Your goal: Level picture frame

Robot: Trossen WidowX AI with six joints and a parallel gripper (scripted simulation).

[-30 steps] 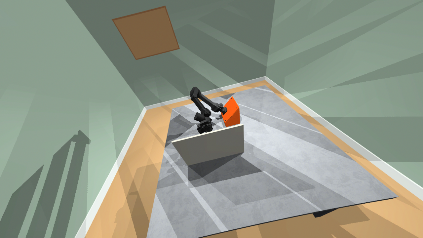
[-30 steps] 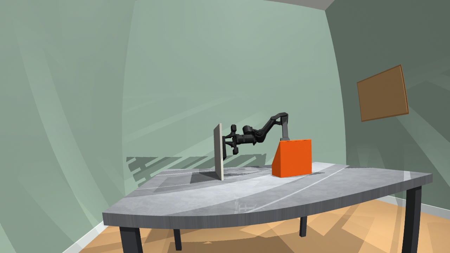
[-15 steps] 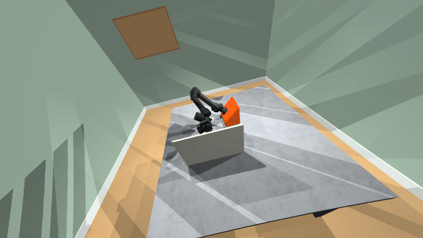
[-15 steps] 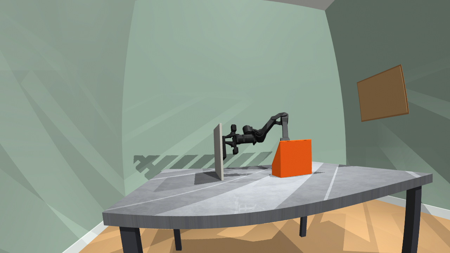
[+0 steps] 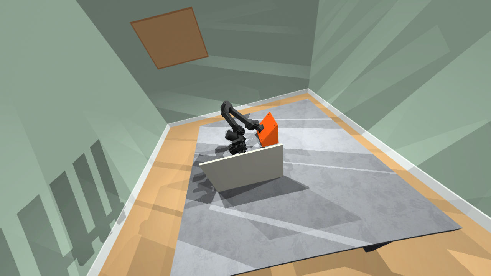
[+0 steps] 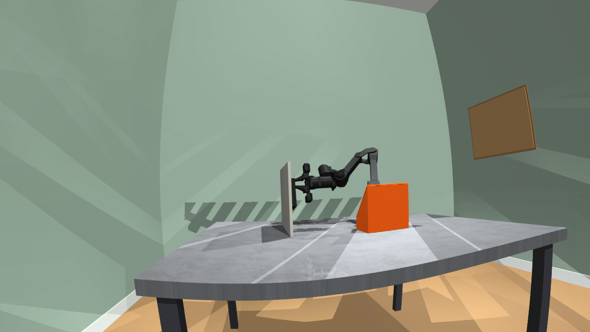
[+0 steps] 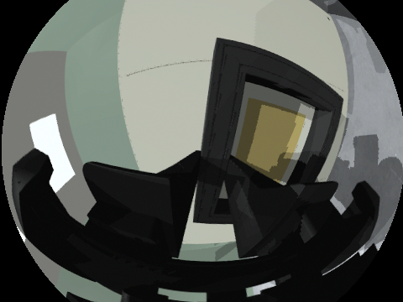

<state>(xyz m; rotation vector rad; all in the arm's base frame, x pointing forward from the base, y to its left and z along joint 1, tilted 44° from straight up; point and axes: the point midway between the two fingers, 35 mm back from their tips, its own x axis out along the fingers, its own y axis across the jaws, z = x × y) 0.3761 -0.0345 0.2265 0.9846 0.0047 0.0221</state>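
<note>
Now: gripper tip 10 mm to the right of the picture frame and 60 mm above it. Round my gripper tip: wall panel (20 mm ahead, 70 mm below).
</note>
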